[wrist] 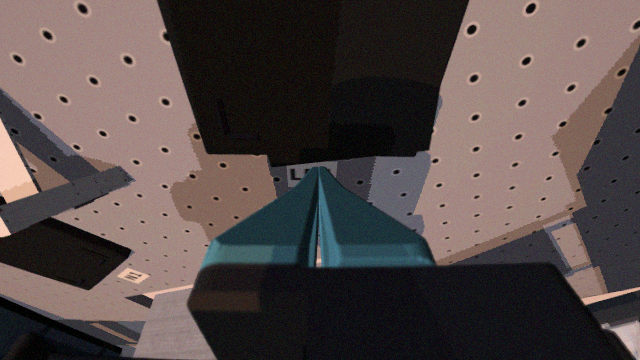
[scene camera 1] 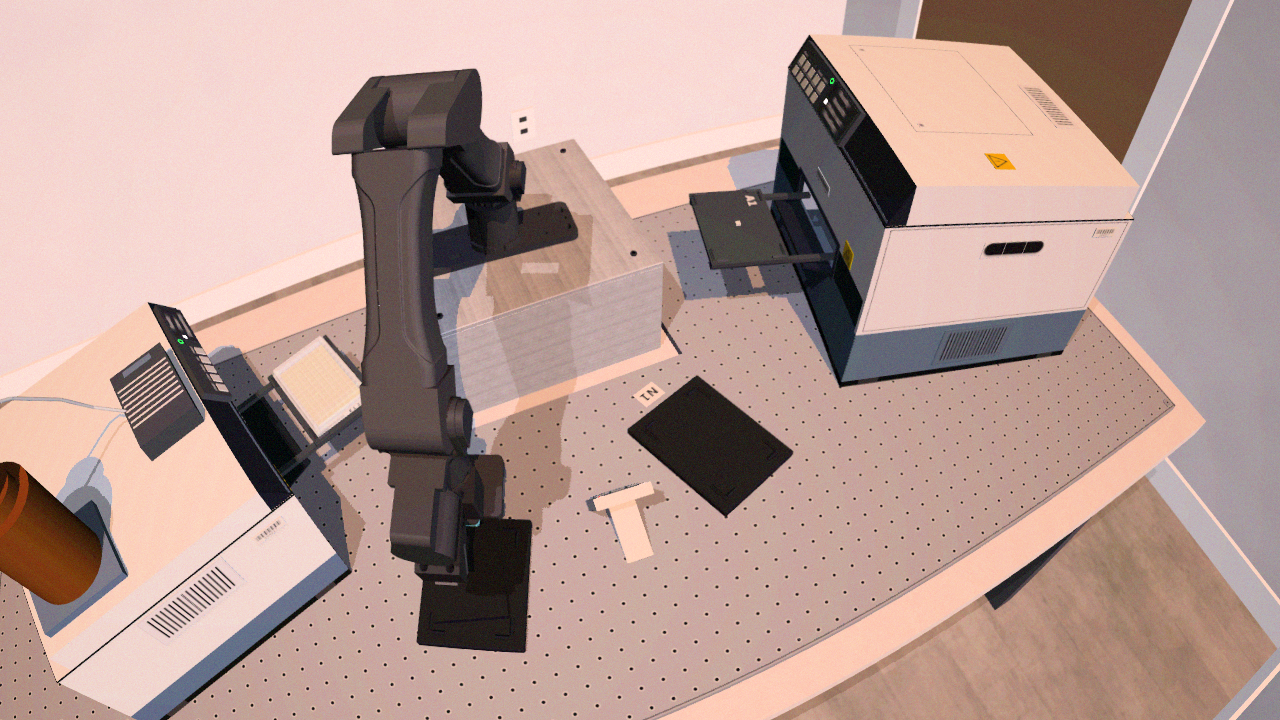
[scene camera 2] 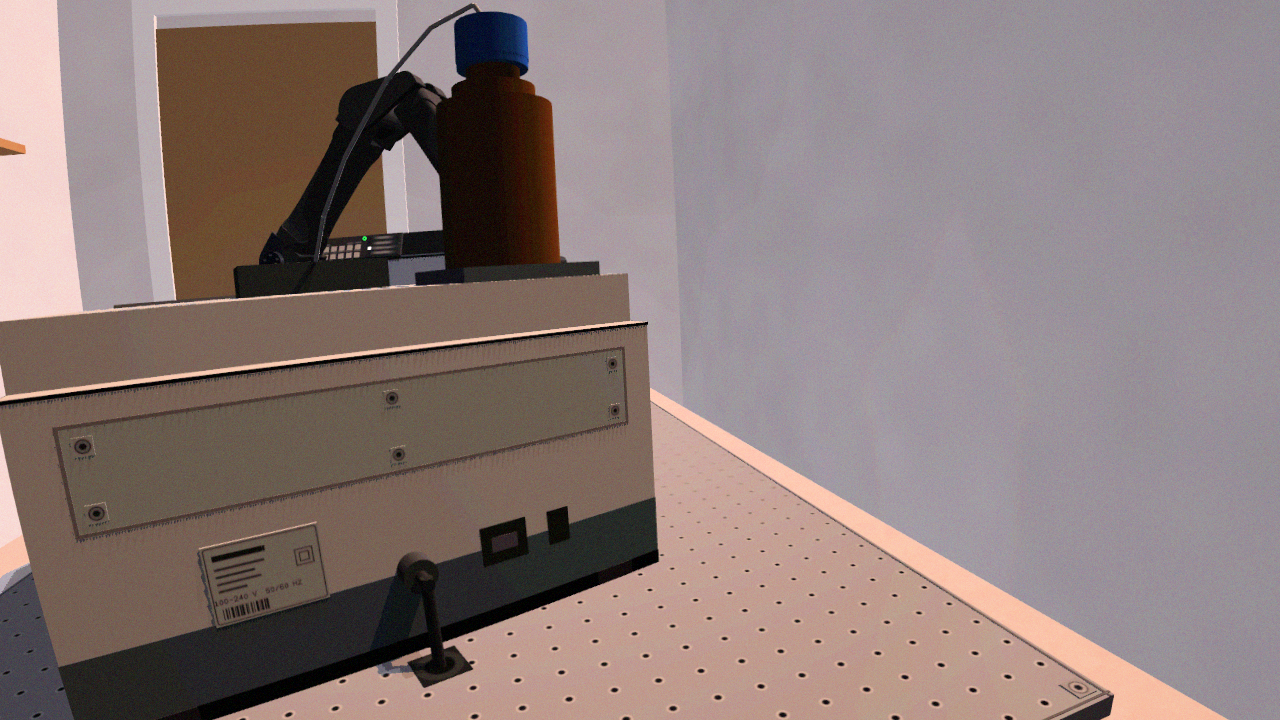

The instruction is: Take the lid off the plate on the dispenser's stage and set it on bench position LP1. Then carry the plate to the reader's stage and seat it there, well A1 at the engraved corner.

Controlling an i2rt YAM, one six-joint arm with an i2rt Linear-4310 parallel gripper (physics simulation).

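Places are measured from the arm's base along level axes (x left, y back, z up), in metres.
Pixels of known places: gripper, fingertip midpoint: [wrist: 318,178]; arm's base, link origin: [scene camera 1: 495,241].
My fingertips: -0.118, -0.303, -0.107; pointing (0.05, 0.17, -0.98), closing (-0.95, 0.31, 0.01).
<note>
Ahead of a thing's pixels: the offset from my fingertips to its top centre, as dx, dy, dz. "pt": to the spot under its first point.
The plate {-0.145, +0.202, +0.062} [scene camera 1: 317,385], pale with a cream well area, sits on the dispenser's stage at the left in scene camera 1; whether its clear lid is on cannot be made out. The black pad of bench position LP1 [scene camera 1: 474,631] [wrist: 275,75] lies bare beneath the wrist; its label is partly hidden behind my fingertips in the wrist view. My gripper [scene camera 1: 472,522] [wrist: 318,178] is shut with nothing between its teal fingers, above the label end of that pad. The reader's stage {+0.453, +0.231, +0.098} [scene camera 1: 735,234] stands out at the right, empty, with A1 engraved at one corner.
The dispenser [scene camera 1: 223,608] [scene camera 2: 358,358] carries a brown bottle {pt -0.375, -0.073, +0.263} [scene camera 1: 53,537] [scene camera 2: 498,179]. The reader {+0.715, +0.177, +0.293} [scene camera 1: 993,277] stands at the right. A black pad marked N1 {+0.295, +0.022, -0.026} [scene camera 1: 711,445] [wrist: 65,252] and a pale T-shaped piece {pt +0.167, -0.062, -0.020} [scene camera 1: 633,528] are on the bench, near the arm's block base [scene camera 1: 563,335].
</note>
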